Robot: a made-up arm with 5 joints. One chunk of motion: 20 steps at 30 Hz.
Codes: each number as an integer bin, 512 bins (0 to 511) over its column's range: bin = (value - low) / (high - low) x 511, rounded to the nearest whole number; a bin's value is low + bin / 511 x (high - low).
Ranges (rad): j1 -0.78..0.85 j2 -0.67..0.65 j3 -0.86..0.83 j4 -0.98..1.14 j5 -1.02..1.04
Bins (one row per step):
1: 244 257 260 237 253
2: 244 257 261 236 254
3: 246 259 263 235 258
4: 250 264 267 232 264
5: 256 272 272 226 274
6: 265 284 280 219 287
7: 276 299 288 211 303
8: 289 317 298 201 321
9: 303 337 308 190 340
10: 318 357 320 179 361
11: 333 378 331 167 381
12: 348 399 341 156 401
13: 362 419 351 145 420
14: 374 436 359 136 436
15: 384 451 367 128 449
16: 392 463 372 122 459
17: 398 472 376 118 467
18: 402 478 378 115 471
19: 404 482 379 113 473
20: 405 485 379 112 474
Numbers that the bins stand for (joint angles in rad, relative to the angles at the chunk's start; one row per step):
1: -0.0017 -0.0061 -0.0001 0.0032 -0.0001
2: -0.0017 -0.0061 0.0032 -0.0009 0.0040
3: 0.0047 -0.0010 0.0098 -0.0050 0.0201
4: 0.0175 0.0120 0.0230 -0.0175 0.0443
5: 0.0366 0.0326 0.0396 -0.0424 0.0846
6: 0.0653 0.0636 0.0660 -0.0714 0.1370
7: 0.1004 0.1024 0.0925 -0.1046 0.2015
8: 0.1419 0.1489 0.1256 -0.1461 0.2741
9: 0.1865 0.2005 0.1586 -0.1917 0.3506
10: 0.2344 0.2522 0.1983 -0.2374 0.4353
11: 0.2822 0.3064 0.2347 -0.2872 0.5159
12: 0.3301 0.3607 0.2678 -0.3328 0.5966
13: 0.3747 0.4123 0.3008 -0.3784 0.6732
14: 0.4130 0.4563 0.3273 -0.4158 0.7377
15: 0.4449 0.4950 0.3538 -0.4490 0.7901
16: 0.4704 0.5260 0.3703 -0.4739 0.8304
17: 0.4895 0.5493 0.3835 -0.4905 0.8626
18: 0.5023 0.5648 0.3901 -0.5029 0.8787
19: 0.5087 0.5751 0.3934 -0.5112 0.8868
20: 0.5119 0.5828 0.3934 -0.5153 0.8908

